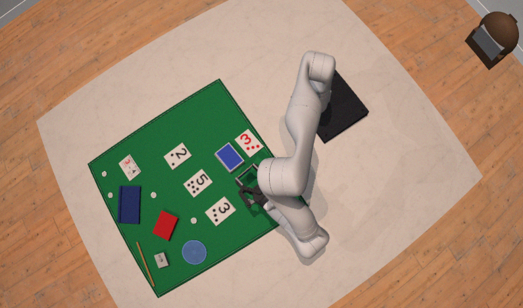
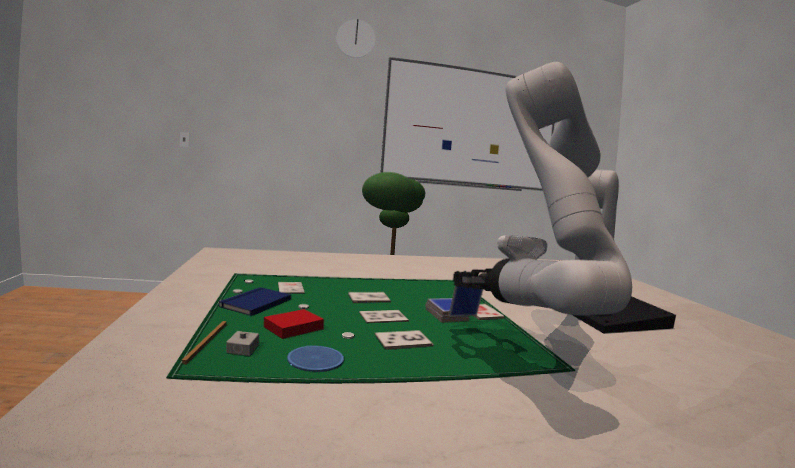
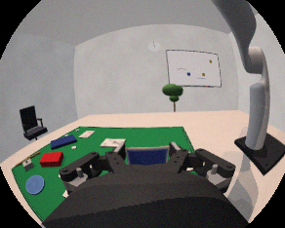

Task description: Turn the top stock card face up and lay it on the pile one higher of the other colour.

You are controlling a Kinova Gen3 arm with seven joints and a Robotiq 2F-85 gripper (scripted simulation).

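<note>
Now: hand 20 mm to the left of the card and 40 mm above it. Round my hand: green mat 180 mm ahead, 130 mm to the right, 130 mm below; then red box 330 mm ahead, 60 mm to the right, 100 mm below; then grey box 420 mm ahead, 30 mm to the left, 100 mm below.
</note>
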